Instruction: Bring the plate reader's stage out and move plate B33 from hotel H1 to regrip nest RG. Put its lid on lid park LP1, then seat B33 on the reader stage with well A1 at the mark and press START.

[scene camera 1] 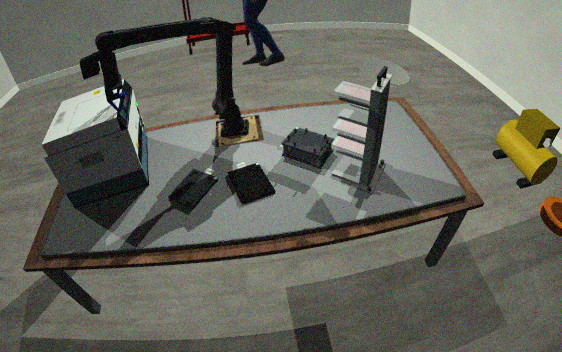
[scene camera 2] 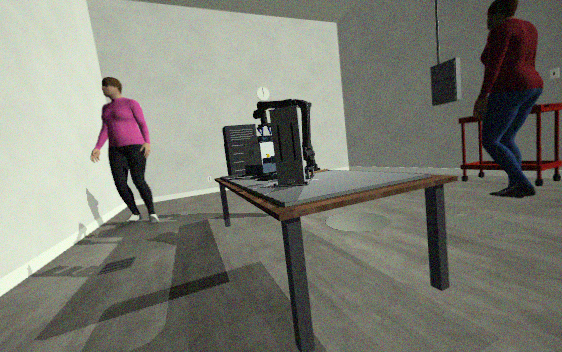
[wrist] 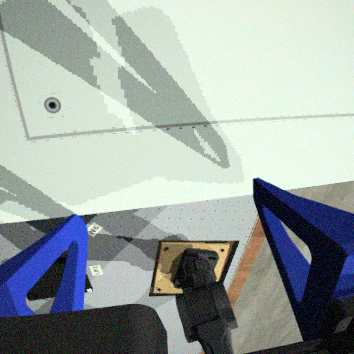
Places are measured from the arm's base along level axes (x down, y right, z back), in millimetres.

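Pixels of known places: gripper, between the fingertips: (scene camera 1: pixel 118 104) (scene camera 2: pixel 266 135) (wrist: pixel 165 204); arm's base, origin of its link: (scene camera 1: pixel 235 129) (wrist: pixel 194 267).
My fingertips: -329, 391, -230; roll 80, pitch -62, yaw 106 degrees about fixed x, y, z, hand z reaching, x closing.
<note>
For each thing: its top centre in the pictures, then the offset to it from my fingertips, as dx, dy, dz. "*": a spot on its surface instead.
- plate reader, centre of its top: (scene camera 1: pixel 86 107) (scene camera 2: pixel 266 137) +2, +171, +33
- dark panel, a spot on its surface: (scene camera 1: pixel 126 107) * +39, -9, +40
- upper plate, centre of its top: (scene camera 1: pixel 356 90) +6, -828, -54
- middle plate, centre of its top: (scene camera 1: pixel 353 126) +148, -828, -54
- dark box-like rack, centre of its top: (scene camera 1: pixel 308 137) (scene camera 2: pixel 301 165) +258, -682, +42
The plate reader (scene camera 1: pixel 92 160) (wrist: pixel 280 60) is a white and grey box at the table's left end, with a dark panel (scene camera 1: pixel 126 107) at its upper front edge. No extended stage can be made out. My gripper (scene camera 1: pixel 118 101) (wrist: pixel 165 204) is open and empty, its blue fingers close above the reader's top, beside that panel. The hotel (scene camera 1: pixel 376 135) (scene camera 2: pixel 288 145) is a tall grey column at the right. Its shelves hold several pale plates, including an upper plate (scene camera 1: pixel 355 92) and a middle plate (scene camera 1: pixel 351 129). Plate B33's label is unreadable. Two dark flat fixtures (scene camera 1: pixel 193 191) (scene camera 1: pixel 250 183) lie mid-table; their small tags are unreadable in the scene view.
A dark box-like rack (scene camera 1: pixel 306 146) with upright pins stands between the arm's base plate (scene camera 1: pixel 253 131) (wrist: pixel 156 272) and the hotel. The arm's upper link (scene camera 1: pixel 155 32) reaches left over the reader. People stand beyond the table, one in magenta (scene camera 2: pixel 123 122) and one in red (scene camera 2: pixel 515 55).
</note>
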